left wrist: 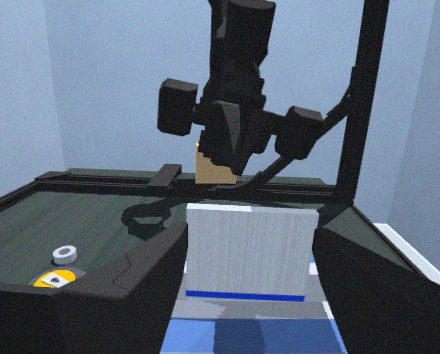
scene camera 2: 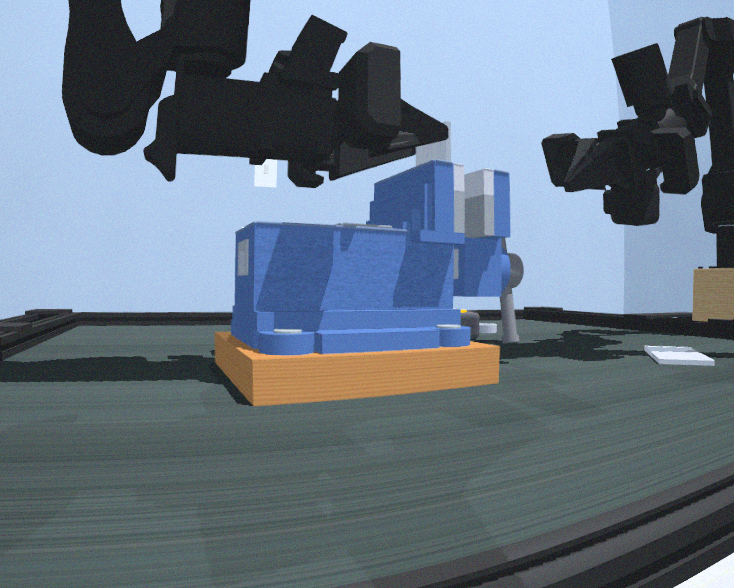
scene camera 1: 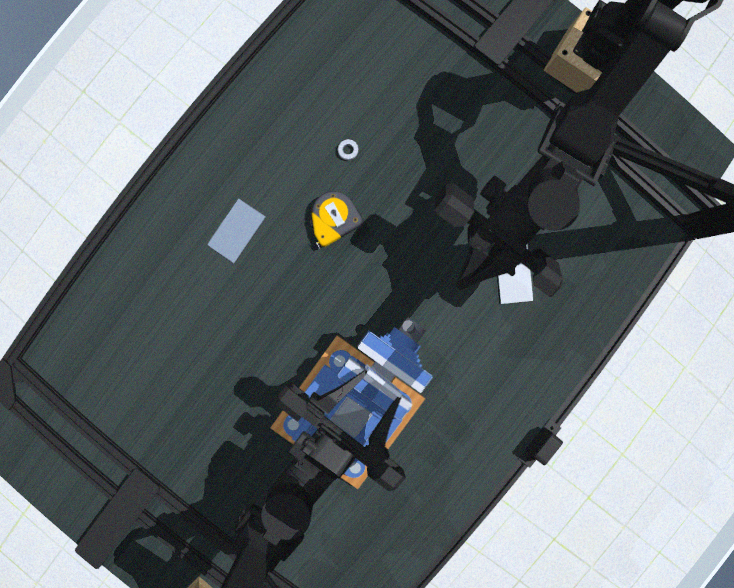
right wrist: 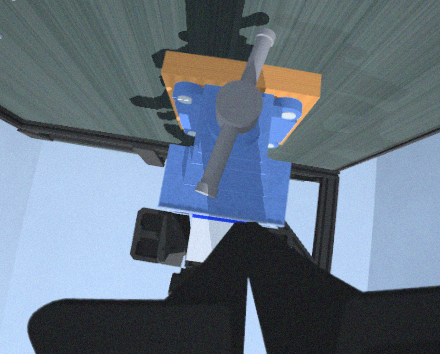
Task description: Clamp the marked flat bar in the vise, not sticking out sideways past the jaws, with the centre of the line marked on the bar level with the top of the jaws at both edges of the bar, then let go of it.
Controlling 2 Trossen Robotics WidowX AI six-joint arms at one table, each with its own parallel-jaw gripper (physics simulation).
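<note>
The flat bar is silvery and upright at the vise jaws, with a blue line across it. The line is just above the near jaw's top edge in the right wrist view and low on the visible bar in the left wrist view. Its lower end is hidden. My left gripper is shut on the bar by its side edges, above the vise. The blue vise has a narrow jaw gap. My right gripper is shut and empty, beyond the vise's handle side.
The vise stands on an orange wooden block; its grey handle hangs at a slant. A yellow tape measure, a ring, a grey rectangle and a white plate lie on the table.
</note>
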